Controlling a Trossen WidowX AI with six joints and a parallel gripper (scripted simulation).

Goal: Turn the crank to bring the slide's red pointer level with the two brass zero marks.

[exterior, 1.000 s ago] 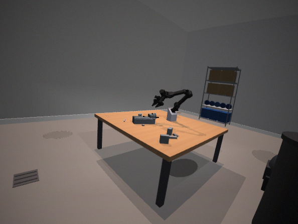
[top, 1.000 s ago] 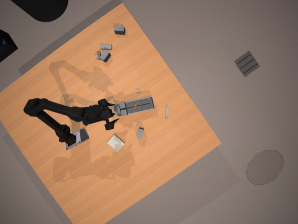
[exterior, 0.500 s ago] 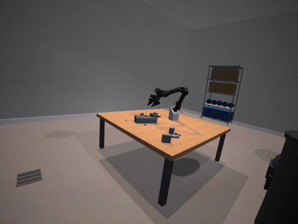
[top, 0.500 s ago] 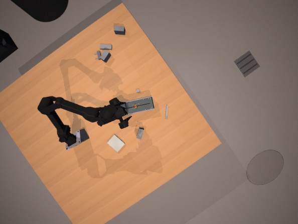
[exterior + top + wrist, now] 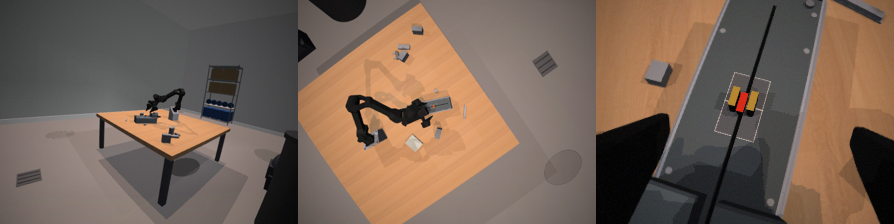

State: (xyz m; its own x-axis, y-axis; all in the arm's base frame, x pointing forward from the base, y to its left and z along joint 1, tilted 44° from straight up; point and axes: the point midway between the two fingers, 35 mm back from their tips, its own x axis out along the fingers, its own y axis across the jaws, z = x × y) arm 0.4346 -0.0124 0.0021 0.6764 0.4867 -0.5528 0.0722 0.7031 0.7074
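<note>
My gripper tip is now 3 cm short of the red pointer, 1 cm to the right of it and 5 cm above it. Also, from my gripper tip: small grey cube 10 cm ahead, 11 cm to the left, 12 cm below; then thin grey bar 21 cm ahead, 13 cm to the right, 12 cm below; then dark crank handle 15 cm behind, 4 cm to the left, 6 cm below.
</note>
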